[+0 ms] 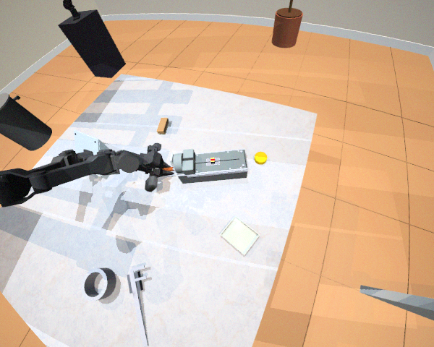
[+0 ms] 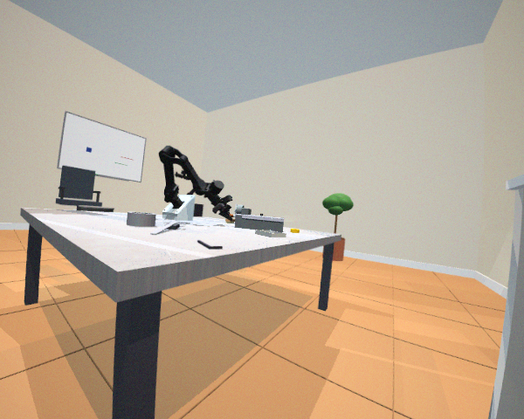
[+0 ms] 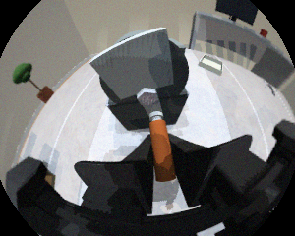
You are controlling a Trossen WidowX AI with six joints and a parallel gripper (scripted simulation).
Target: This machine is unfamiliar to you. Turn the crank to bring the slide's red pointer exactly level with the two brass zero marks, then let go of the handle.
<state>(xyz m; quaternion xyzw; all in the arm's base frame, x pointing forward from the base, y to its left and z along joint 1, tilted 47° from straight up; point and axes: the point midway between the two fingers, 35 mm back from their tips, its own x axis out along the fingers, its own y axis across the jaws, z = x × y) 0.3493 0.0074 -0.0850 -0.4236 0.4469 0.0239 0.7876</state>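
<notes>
Right now the orange-brown crank handle is 2 cm behind my gripper tip, 2 cm above it and 1 cm to the right of it. From my gripper tip the other things lie so: tan block: 22 cm to the left, 19 cm behind, 2 cm below; pale square tile: 32 cm ahead, 14 cm to the right, 3 cm below; red pointer: 15 cm ahead, 7 cm to the left, 5 cm above.
</notes>
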